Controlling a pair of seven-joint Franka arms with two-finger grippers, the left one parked.
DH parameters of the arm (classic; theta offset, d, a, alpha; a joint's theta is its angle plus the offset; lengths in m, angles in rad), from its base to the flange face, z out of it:
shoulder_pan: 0 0.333 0 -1.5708
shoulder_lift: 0 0 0 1.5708
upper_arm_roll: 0 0.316 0.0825 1.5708
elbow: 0 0 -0.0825 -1.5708
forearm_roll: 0 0.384 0 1.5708
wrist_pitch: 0 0 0.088 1.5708
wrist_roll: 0 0.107 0 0
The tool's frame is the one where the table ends.
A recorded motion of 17 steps. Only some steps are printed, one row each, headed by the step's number.
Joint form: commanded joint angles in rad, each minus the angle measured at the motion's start. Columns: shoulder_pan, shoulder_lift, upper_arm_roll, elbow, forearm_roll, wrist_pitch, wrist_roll.
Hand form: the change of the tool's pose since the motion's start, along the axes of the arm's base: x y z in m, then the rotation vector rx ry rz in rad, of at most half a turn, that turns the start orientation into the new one. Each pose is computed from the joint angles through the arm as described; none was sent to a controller.
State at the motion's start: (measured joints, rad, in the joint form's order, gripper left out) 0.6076 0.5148 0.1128 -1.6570 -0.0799 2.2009 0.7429
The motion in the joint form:
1: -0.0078 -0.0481 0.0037 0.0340 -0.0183 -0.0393 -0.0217
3: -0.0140 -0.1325 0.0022 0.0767 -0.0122 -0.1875 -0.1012
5: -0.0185 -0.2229 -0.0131 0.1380 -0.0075 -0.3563 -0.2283
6: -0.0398 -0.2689 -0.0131 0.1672 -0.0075 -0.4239 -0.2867
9: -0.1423 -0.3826 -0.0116 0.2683 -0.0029 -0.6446 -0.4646
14: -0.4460 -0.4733 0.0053 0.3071 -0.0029 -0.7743 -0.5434
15: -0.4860 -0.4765 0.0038 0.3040 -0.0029 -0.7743 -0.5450
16: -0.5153 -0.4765 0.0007 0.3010 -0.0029 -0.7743 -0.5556
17: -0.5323 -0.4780 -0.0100 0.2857 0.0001 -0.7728 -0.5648
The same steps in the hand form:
1: 0.0060 -0.0013 0.0449 0.0112 -0.0467 0.0241
3: 0.0012 -0.0137 0.1083 -0.0147 -0.0373 0.0861
5: -0.0062 -0.0365 0.1819 -0.0435 -0.0311 0.1826
6: -0.0075 -0.0553 0.2196 -0.0473 -0.0396 0.2146
9: -0.0114 -0.1334 0.3180 -0.0674 -0.0327 0.2749
14: 0.0119 -0.3003 0.3759 -0.0816 -0.0221 0.0571
15: 0.0162 -0.3225 0.3763 -0.0825 -0.0206 0.0172
16: 0.0199 -0.3399 0.3749 -0.0840 -0.0160 -0.0044
17: 0.0227 -0.3543 0.3688 -0.0845 -0.0021 -0.0217

